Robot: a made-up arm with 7 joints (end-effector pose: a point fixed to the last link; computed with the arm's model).
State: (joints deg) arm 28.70 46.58 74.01 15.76 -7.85 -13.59 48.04
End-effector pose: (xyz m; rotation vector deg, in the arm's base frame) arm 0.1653 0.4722 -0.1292 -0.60 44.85 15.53
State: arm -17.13 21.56 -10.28 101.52 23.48 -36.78 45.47
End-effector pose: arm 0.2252 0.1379 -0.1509 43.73 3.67 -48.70
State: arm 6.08 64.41 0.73 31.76 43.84 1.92 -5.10
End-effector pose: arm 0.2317 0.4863 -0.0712 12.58 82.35 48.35
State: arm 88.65 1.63 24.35 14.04 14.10 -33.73 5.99
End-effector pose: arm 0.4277 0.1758 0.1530 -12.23 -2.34 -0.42
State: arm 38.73 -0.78 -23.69 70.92 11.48 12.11 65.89
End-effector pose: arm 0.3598 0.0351 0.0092 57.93 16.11 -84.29
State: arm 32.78 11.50 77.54 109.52 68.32 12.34 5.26
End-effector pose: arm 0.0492 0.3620 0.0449 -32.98 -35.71 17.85
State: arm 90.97 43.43 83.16 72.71 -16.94 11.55 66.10
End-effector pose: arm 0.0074 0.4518 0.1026 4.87 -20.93 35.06
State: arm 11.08 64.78 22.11 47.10 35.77 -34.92 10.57
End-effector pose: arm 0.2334 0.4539 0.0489 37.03 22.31 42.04
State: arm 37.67 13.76 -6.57 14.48 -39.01 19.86 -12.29
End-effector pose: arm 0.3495 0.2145 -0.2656 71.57 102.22 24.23
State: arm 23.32 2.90 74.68 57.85 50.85 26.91 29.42
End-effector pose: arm 0.1807 0.3643 -0.2003 -62.83 9.98 -8.08
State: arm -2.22 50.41 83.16 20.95 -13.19 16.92 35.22
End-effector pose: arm 0.0569 0.5026 -0.1539 -23.00 85.64 27.34
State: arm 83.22 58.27 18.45 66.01 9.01 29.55 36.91
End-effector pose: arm 0.0875 0.3868 0.2929 25.64 13.35 23.60
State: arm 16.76 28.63 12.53 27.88 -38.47 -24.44 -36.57
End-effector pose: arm 0.2769 0.3329 -0.2667 60.70 60.94 52.34
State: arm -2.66 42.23 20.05 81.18 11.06 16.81 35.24
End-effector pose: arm 0.2750 0.3196 -0.0591 43.93 69.57 -10.24
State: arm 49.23 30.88 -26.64 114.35 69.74 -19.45 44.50
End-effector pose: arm 0.2117 0.1131 0.1792 38.70 -49.74 -68.29
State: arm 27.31 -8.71 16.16 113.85 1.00 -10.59 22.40
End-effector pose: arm 0.2603 0.1626 0.0793 24.61 -14.39 4.90
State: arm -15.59 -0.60 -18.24 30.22 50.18 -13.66 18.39
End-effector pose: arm 0.1010 0.0977 -0.4036 -25.03 95.97 -30.67
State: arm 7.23 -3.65 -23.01 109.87 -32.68 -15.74 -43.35
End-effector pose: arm 0.2846 0.0003 -0.0141 16.14 -3.73 26.48
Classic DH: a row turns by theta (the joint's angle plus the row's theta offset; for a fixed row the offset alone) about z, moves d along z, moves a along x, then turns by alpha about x. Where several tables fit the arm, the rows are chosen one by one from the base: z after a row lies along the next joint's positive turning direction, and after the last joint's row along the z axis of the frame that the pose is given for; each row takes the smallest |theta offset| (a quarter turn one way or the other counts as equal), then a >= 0, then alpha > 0; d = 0 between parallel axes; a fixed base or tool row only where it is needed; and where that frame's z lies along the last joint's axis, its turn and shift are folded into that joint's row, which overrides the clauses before.
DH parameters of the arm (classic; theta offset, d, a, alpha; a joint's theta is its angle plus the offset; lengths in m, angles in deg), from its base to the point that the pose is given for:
base (fixed): 0 0.0291 -0.0015 90
joint 1: 90 -0.0994 0.0064 90
joint 2: -90 0.0487 0.0157 -90
joint 3: 90 -0.1989 0.0049 -90
joint 4: 0 -0.0374 0.0075 90
joint 5: 0 -0.2441 -0.0205 90
joint 6: -90 -0.0112 0.0187 -90
joint 7: -61.8 0.0014 -0.0233 -129.21
tool (fixed): -67.11 0.0214 0 0

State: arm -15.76 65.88 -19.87 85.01 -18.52 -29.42 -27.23
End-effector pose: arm 0.2407 0.2430 -0.1957 94.57 25.39 2.22
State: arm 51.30 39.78 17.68 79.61 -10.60 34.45 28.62
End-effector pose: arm 0.2712 0.3168 0.1808 35.23 45.77 23.38
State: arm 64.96 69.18 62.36 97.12 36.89 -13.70 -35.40
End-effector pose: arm -0.1364 0.3067 0.2463 -29.97 -81.93 66.71
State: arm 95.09 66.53 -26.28 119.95 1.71 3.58 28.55
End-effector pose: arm 0.0585 0.1164 0.2651 100.00 -29.01 45.87
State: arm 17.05 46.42 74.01 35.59 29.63 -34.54 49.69
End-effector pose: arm 0.1007 0.4905 -0.0663 15.21 9.37 42.62
